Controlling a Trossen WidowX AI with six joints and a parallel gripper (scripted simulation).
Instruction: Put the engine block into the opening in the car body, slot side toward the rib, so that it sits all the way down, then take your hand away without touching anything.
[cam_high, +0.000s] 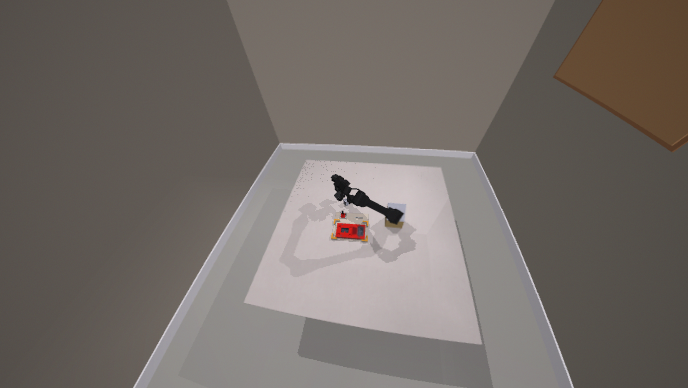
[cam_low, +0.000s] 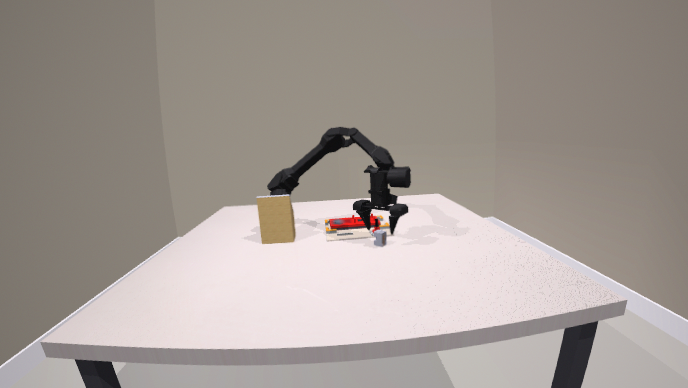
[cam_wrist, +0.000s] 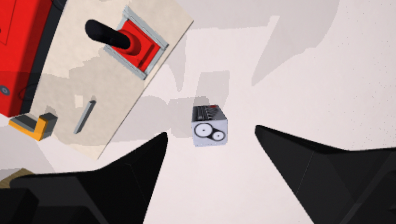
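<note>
Now: gripper tip 10 mm past the engine block and 20 mm above it. Also, from my gripper tip: cream base board 90 mm behind, 200 mm to the left, 40 mm below; then black peg 10 mm behind, 110 mm to the left, 10 mm below.
</note>
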